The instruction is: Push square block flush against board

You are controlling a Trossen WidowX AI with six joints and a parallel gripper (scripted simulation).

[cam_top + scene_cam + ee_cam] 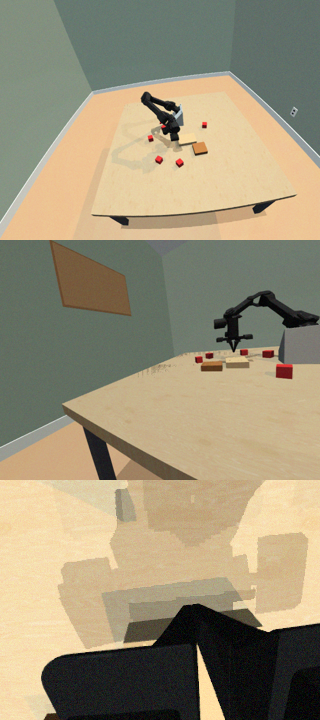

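The pale tan board is 1 cm behind my gripper tip, 10 cm to the left of it and 4 cm below it. From my gripper tip the other things lie so: brown square block (10 cm ahead, 19 cm to the left, 4 cm below).
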